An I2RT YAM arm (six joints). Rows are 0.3 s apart.
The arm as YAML. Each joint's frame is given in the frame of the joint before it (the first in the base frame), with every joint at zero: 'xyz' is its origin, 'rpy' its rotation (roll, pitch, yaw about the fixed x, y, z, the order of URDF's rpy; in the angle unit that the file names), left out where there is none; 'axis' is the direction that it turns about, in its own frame. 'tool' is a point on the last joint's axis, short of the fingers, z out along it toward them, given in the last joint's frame.
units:
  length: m
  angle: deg
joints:
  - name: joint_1
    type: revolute
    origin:
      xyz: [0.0, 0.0, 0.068]
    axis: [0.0, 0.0, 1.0]
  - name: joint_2
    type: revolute
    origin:
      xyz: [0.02, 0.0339, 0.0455]
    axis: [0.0, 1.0, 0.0]
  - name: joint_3
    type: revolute
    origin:
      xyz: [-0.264, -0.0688, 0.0]
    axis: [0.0, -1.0, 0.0]
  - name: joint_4
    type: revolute
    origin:
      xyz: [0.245, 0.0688, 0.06]
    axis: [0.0, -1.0, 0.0]
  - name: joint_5
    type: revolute
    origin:
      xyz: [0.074, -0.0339, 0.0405]
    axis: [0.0, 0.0, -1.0]
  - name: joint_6
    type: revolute
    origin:
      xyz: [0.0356, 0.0, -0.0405]
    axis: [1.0, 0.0, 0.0]
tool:
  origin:
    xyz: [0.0, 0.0, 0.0]
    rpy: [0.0, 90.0, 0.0]
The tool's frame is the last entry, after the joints.
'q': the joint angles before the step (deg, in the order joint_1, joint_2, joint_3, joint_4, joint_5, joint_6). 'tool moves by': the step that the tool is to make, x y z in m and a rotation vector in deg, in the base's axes. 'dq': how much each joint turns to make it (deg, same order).
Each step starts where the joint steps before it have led.
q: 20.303 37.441 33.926 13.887 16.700 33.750
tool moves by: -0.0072 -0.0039 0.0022 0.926 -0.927 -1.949
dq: 0.016 -2.104 -0.258 -0.707 2.033 0.172
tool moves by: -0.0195 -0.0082 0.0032 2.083 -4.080 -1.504
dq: 0.006 -5.809 -1.668 0.351 1.594 0.172
